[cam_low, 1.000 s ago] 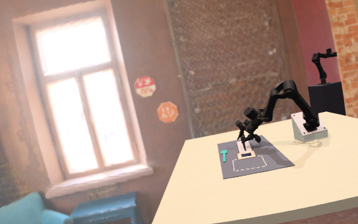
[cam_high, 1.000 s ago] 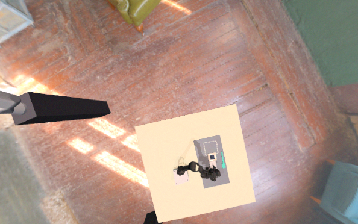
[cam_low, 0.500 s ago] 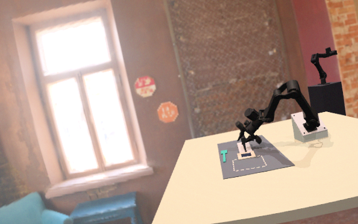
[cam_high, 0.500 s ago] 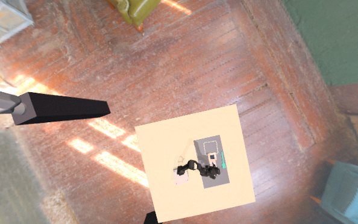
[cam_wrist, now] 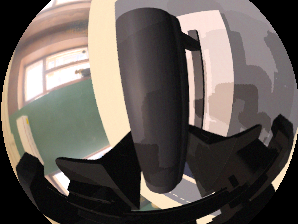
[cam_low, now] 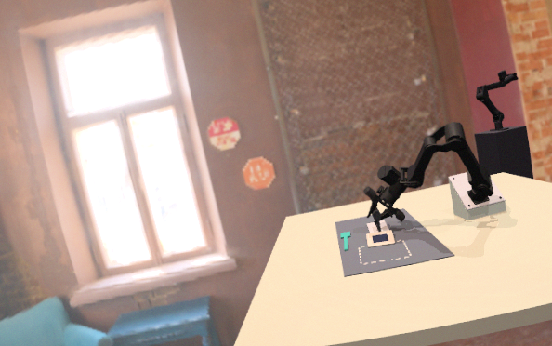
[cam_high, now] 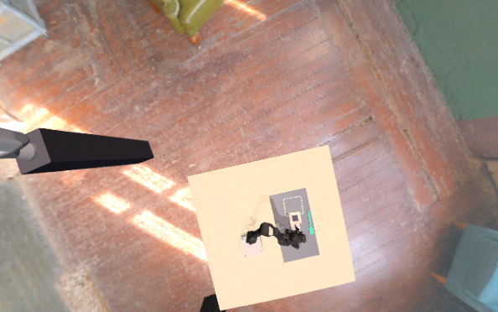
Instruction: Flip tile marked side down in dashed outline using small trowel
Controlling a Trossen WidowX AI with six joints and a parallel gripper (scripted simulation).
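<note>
Right now my gripper tip is 80 mm above the grey mat, 30 mm to the right of it and 20 mm past it. Round my gripper tip: trowel (20 mm behind, 10 mm to the left, 10 mm below); teal t-shaped piece (110 mm ahead, 60 mm below, 10 mm to the right); cream tile (110 mm to the left, 50 mm below).
</note>
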